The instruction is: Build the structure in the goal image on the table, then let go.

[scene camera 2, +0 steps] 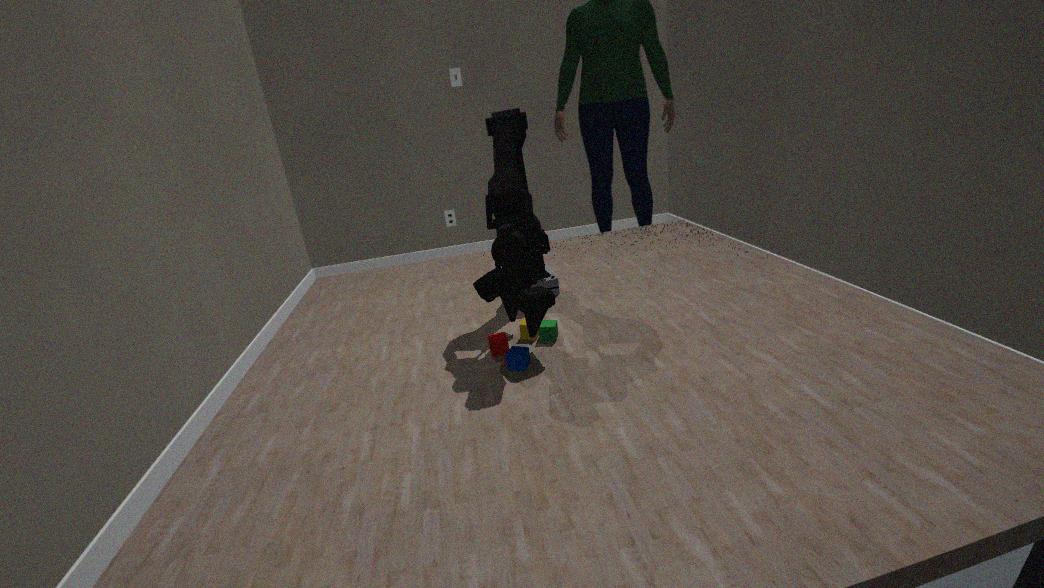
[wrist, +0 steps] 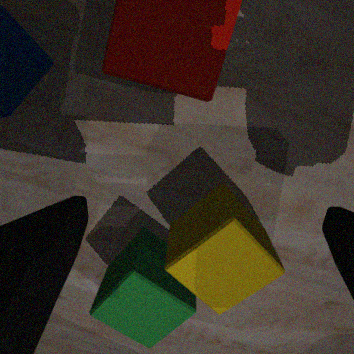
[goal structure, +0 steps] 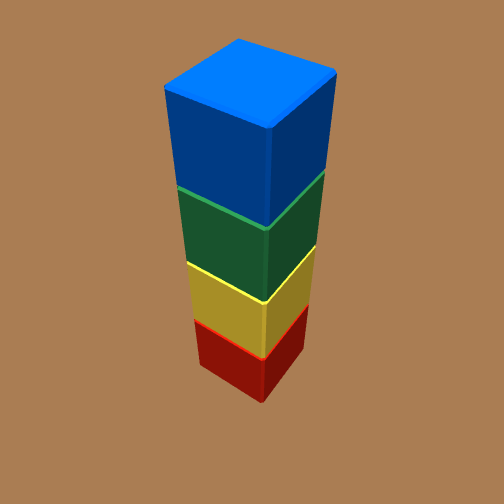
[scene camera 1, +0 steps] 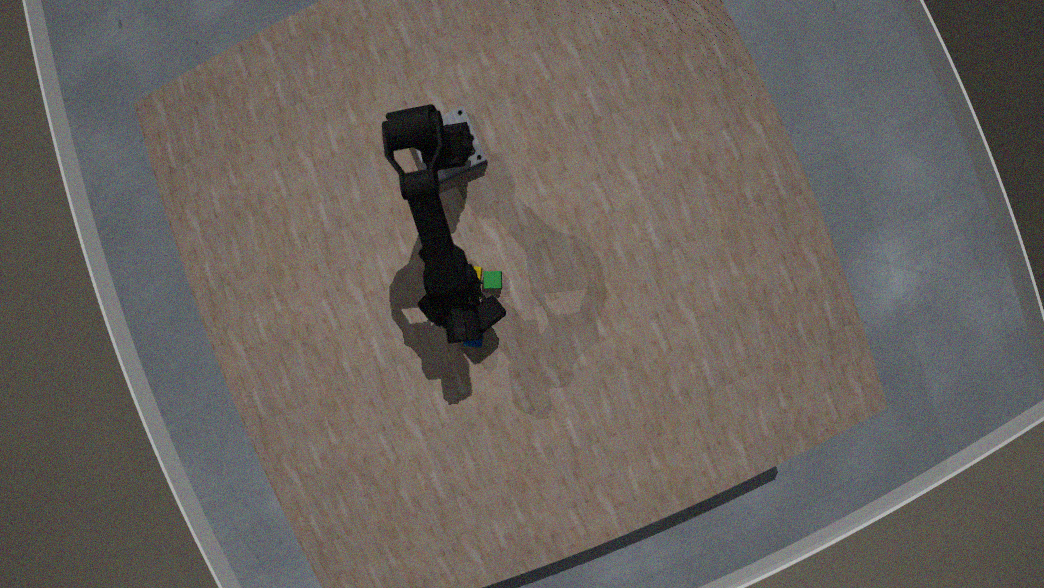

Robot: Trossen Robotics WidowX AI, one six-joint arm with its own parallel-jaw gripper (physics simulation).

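Observation:
A green cube (scene camera 1: 492,279) (scene camera 2: 548,330) (wrist: 145,310) and a yellow cube (scene camera 1: 477,273) (scene camera 2: 526,332) (wrist: 225,267) sit side by side on the table, very close together. A red cube (scene camera 2: 498,344) (wrist: 165,45) stands apart from them, at the top of the wrist view; the arm hides it in scene camera 1. A blue cube (scene camera 1: 474,341) (scene camera 2: 517,357) (wrist: 20,65) lies beside the red one, at the wrist view's upper left. My gripper (scene camera 2: 523,327) (wrist: 208,213) is open and empty, above the cubes, with the green and yellow cubes showing between its fingers in the wrist view.
The arm's metal base plate (scene camera 1: 454,118) is bolted to the wood-grained table (scene camera 1: 657,292). The arm's shadows fall over and around the cubes. A person in a green top (scene camera 2: 613,58) stands in the background by the wall.

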